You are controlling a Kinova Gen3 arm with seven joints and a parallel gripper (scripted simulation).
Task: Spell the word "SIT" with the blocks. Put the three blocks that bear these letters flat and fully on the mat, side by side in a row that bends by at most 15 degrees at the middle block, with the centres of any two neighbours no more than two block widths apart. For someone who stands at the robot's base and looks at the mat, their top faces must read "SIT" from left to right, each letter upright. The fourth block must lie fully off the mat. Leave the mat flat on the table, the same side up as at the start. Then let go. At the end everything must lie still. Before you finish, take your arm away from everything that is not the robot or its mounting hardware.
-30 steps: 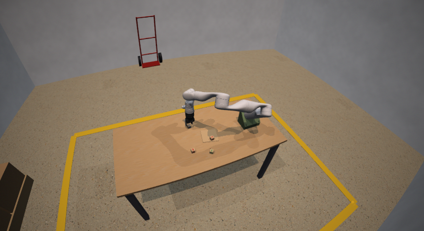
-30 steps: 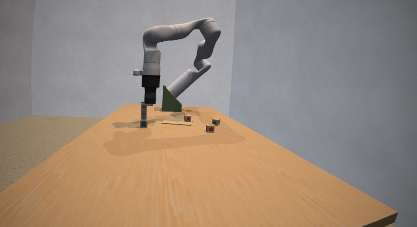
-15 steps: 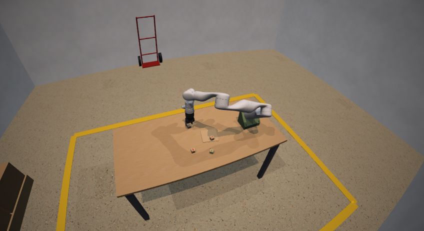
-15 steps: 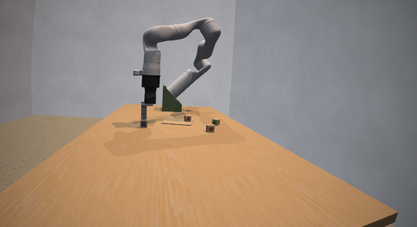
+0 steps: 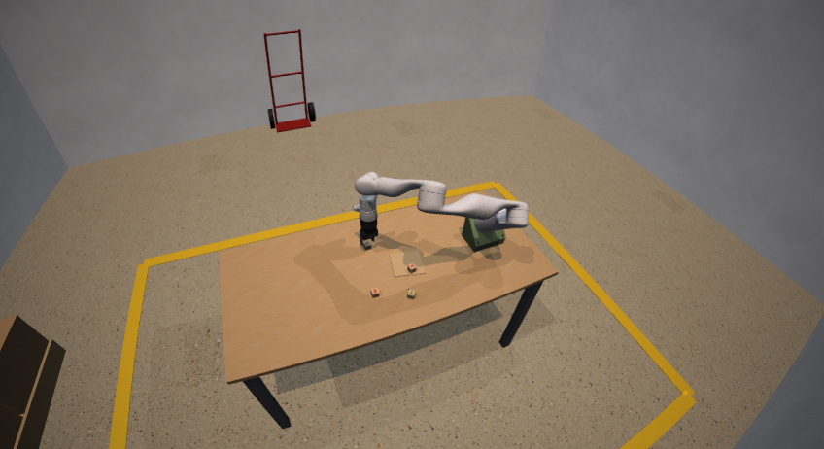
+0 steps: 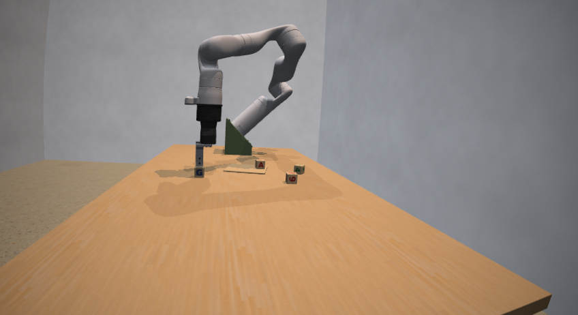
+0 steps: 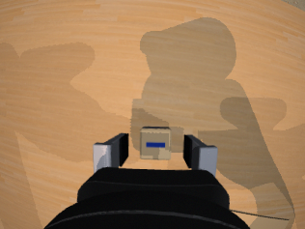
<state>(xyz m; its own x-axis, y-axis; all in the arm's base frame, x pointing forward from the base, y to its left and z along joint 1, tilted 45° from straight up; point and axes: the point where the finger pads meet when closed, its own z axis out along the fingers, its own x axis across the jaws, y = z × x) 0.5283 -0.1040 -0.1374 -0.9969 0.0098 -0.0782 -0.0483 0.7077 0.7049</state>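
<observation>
My hand is 40 mm above the blue-marked block. From my hand the other things lie so: green-marked block (340 mm to the left, 60 mm behind, 40 mm below); then tan mat (170 mm to the left, 130 mm behind, 50 mm below); then E block (270 mm to the left, 80 mm ahead, 40 mm below).
</observation>
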